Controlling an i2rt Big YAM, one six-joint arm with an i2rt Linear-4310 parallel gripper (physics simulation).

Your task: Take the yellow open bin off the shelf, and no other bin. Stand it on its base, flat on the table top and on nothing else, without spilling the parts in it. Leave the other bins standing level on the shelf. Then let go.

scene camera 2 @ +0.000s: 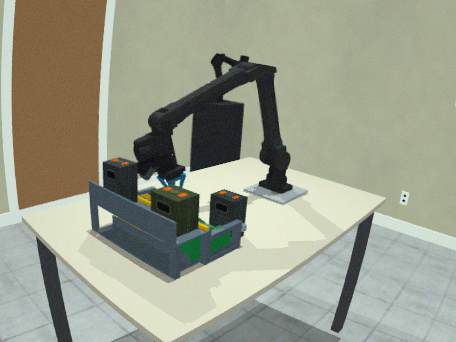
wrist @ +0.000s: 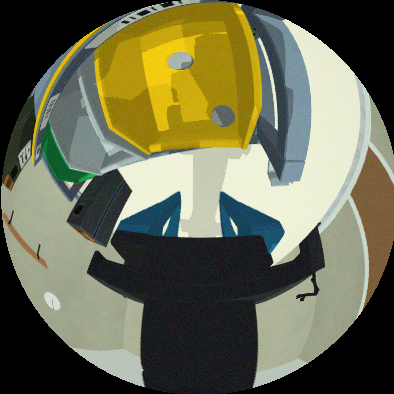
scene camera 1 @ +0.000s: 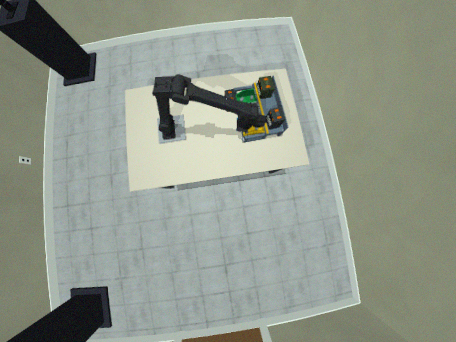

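Pixels of known places: gripper, fingertip midpoint: (wrist: 199, 196) (scene camera 1: 238, 127); arm's base, link origin: (scene camera 2: 275, 187) (scene camera 1: 168, 131).
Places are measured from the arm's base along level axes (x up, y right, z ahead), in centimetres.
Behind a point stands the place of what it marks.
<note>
The yellow open bin (scene camera 1: 255, 131) @(x -0.6, y 7.6, z 61.0 cm) (wrist: 200, 95) @(x -0.5, y 6.8, z 57.1 cm) sits in the blue-grey shelf (scene camera 2: 130, 210) @(x 12.3, y -8.3, z 77.0 cm) (wrist: 298, 100), at its end nearest the table's front in scene camera 1. Two round grey parts show in it in the wrist view. My gripper (scene camera 2: 171, 185) (wrist: 199, 196) @(x 5.6, y 6.0, z 48.4 cm) is partly open, with nothing between its blue fingers. The fingertips are apart from the bin, just off its near rim in the wrist view; scene camera 1 hides them behind the arm. A green open bin (scene camera 1: 245, 95) @(x 0.9, y -20.4, z 57.8 cm) (wrist: 62, 160) @(x 3.3, y -20.6, z 57.3 cm) is in the shelf farther along. A grey compartment or bin shows between the two.
An olive box (scene camera 1: 266, 86) @(x 18.4, y -14.2, z 68.1 cm) (scene camera 2: 175, 207) @(x 16.6, y -21.3, z 72.6 cm) and a dark box (scene camera 1: 276, 117) @(x 20.8, y 8.3, z 69.5 cm) (scene camera 2: 120, 177) @(x 17.9, y 1.8, z 73.5 cm) stand on the shelf's back part. Another dark box (scene camera 2: 227, 207) @(x 9.2, y -17.1, z 48.8 cm) (wrist: 102, 205) @(x 6.0, y -10.3, z 47.0 cm) stands by the green bin. A shelf side rail borders the yellow bin. The arm's base stands on the table (scene camera 1: 215, 162) @(x -1.4, y 26.3, z 30.2 cm).
</note>
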